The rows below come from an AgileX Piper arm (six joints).
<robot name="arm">
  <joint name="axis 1" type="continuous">
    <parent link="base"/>
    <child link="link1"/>
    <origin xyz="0 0 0.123" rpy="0 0 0"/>
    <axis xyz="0 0 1"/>
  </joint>
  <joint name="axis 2" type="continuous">
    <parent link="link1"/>
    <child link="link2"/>
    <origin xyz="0 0 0" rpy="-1.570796 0 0"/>
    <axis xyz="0 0 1"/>
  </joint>
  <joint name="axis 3" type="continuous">
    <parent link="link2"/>
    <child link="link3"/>
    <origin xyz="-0.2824 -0.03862 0" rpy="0 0 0"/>
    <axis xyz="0 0 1"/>
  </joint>
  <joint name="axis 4" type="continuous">
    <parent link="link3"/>
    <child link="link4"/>
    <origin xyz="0.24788 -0.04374 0" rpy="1.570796 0 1.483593"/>
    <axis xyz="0 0 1"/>
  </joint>
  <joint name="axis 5" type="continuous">
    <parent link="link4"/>
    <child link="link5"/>
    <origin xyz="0 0 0" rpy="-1.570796 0 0"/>
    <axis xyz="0 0 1"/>
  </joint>
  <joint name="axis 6" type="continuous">
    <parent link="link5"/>
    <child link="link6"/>
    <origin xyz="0 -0.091 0" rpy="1.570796 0 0"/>
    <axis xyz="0 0 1"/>
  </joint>
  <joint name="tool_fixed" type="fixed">
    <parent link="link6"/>
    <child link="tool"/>
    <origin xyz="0 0 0" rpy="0 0 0"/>
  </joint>
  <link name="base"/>
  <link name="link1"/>
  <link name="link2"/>
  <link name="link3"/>
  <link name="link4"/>
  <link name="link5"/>
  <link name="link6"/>
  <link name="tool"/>
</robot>
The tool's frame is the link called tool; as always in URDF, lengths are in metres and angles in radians. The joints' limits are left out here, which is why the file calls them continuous.
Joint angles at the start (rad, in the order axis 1, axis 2, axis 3, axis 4, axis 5, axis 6): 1.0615, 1.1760, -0.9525, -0.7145, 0.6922, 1.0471
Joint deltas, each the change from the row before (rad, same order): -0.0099, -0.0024, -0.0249, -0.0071, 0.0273, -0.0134; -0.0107, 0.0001, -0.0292, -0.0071, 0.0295, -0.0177; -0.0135, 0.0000, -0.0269, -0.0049, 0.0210, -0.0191; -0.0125, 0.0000, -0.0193, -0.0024, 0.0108, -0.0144; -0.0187, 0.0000, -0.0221, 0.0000, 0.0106, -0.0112; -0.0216, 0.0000, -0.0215, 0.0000, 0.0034, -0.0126; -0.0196, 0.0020, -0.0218, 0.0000, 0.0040, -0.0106; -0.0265, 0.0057, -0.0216, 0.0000, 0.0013, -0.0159; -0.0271, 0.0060, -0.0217, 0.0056, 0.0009, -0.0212; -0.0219, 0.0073, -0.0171, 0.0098, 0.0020, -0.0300; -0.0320, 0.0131, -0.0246, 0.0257, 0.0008, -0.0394
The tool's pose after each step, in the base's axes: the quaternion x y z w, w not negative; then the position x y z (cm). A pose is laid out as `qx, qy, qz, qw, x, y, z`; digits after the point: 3 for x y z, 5 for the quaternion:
-0.17086, 0.87042, 0.13531, 0.44144, 15.406, 18.973, 34.073
-0.16610, 0.86880, 0.12455, 0.44953, 15.734, 18.696, 34.887
-0.16172, 0.86662, 0.11609, 0.45753, 16.076, 18.410, 35.659
-0.15804, 0.86468, 0.11115, 0.46368, 16.357, 18.181, 36.226
-0.14936, 0.86334, 0.10707, 0.46997, 16.734, 17.850, 36.872
-0.14130, 0.86084, 0.10449, 0.47757, 17.147, 17.505, 37.533
-0.13344, 0.85863, 0.10188, 0.48432, 17.541, 17.212, 38.151
-0.12600, 0.85664, 0.09595, 0.49100, 18.098, 16.875, 38.687
-0.11978, 0.85514, 0.09023, 0.49622, 18.640, 16.532, 39.195
-0.11970, 0.85476, 0.08272, 0.49821, 19.094, 16.298, 39.501
-0.11678, 0.85634, 0.07673, 0.49716, 19.757, 16.039, 39.837

